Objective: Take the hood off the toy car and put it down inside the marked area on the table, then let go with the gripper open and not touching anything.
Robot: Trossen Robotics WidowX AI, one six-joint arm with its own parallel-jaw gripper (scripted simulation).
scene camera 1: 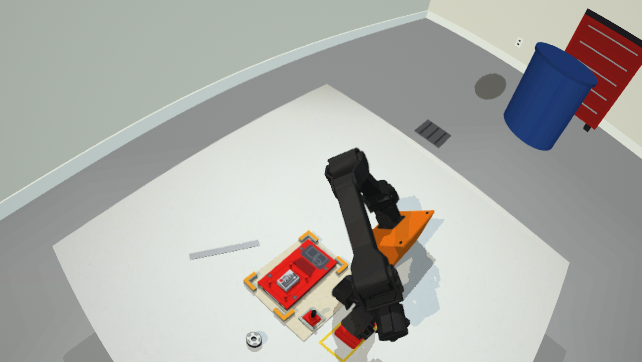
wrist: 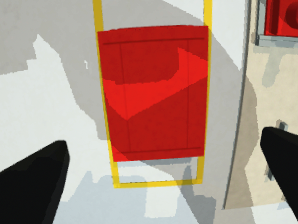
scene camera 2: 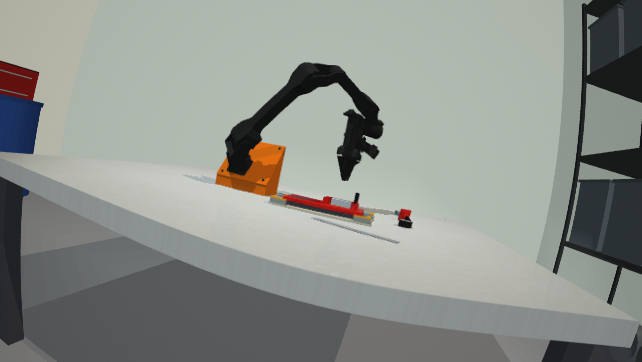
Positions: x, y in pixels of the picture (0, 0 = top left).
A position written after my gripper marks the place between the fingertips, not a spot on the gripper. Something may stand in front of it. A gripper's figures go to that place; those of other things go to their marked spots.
Labels:
My gripper (scene camera 1: 362, 320) is 88 cm from the lens. A red toy car (scene camera 1: 311, 264) is 99 cm from the lens.

